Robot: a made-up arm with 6 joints. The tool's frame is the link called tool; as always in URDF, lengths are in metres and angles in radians.
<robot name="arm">
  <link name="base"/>
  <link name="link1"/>
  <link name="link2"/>
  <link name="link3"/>
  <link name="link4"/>
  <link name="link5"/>
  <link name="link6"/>
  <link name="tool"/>
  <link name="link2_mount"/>
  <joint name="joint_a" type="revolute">
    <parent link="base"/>
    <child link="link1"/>
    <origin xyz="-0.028 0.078 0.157" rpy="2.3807 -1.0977 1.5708"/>
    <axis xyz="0 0 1"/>
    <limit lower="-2.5" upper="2" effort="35" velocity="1.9"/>
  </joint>
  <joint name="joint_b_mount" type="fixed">
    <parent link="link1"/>
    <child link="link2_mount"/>
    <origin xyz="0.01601 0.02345 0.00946"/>
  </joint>
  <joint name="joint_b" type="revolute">
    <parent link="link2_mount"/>
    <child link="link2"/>
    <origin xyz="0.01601 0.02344 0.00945" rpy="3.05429 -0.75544 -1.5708"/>
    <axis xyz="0 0 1"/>
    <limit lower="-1.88" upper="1.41" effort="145" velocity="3.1"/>
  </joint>
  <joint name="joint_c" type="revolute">
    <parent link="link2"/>
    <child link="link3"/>
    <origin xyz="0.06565 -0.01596 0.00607" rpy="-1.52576 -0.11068 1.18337"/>
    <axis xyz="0 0 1"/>
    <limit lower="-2.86" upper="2.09" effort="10" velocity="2.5"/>
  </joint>
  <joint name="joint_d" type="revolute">
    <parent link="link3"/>
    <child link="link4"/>
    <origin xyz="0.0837 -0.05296 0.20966" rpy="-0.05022 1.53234 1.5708"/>
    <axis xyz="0 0 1"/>
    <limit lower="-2.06" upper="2.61" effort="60" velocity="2.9"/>
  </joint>
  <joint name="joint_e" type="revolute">
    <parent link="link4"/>
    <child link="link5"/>
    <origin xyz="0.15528 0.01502 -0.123" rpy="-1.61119 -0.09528 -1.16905"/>
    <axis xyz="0 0 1"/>
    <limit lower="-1.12" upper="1.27" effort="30" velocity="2.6"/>
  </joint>
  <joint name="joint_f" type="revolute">
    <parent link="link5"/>
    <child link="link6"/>
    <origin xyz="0.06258 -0.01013 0.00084" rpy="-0.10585 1.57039 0"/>
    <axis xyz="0 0 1"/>
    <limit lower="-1.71" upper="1.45" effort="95" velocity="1.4"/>
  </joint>
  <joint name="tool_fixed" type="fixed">
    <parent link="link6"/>
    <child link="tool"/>
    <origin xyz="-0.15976 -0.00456 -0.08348" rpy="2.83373 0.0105 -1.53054"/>
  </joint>
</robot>
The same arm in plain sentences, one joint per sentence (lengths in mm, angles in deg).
The arm has six revolute joints in a row. What follows holds with every joint at zero, and every direction is one of the base frame's. The first joint sits 28 mm along -x and 78 mm along +y and 157 mm along +z from the base frame's origin and turns about the direction (0.68957, 0.644672, -0.329986), from -143.24 to 114.59 deg. The second joint sits 47 mm along +x and 2 mm along -y and 37 mm along +z from the first joint and turns about the direction (-0.994715, -0.088001, -0.052901), from -107.72 to 80.79 deg. The third joint sits 11 mm along -x and 65 mm along +y and 16 mm along -z from the second joint and turns about the direction (0.0384, -0.995389, 0.087899), from -163.87 to 119.75 deg. The fourth joint sits 49 mm along -x and 218 mm along -y and 62 mm along -z from the third joint and turns about +x, from -118.03 to 149.54 deg. The fifth joint sits 123 mm along -x and 156 mm along +y and 1 mm along +z from the fourth joint and turns about the direction (-0.0402, 0.952205, 0.302802), from -64.17 to 72.77 deg. The sixth joint sits 16 mm along +x and 20 mm along +y and 58 mm along -z from the fifth joint and turns about the direction (-0.0105, 0.303009, -0.95293), from -97.98 to 83.08 deg. The tool frame, which is the frame that the pose is given for, sits 1 mm along -x and 127 mm along +y and 128 mm along +z from the sixth joint; its axes are the base frame's turned by roll 0, pitch 0 and yaw 0 deg (as in URDF: about the fixed x, then y, then z).
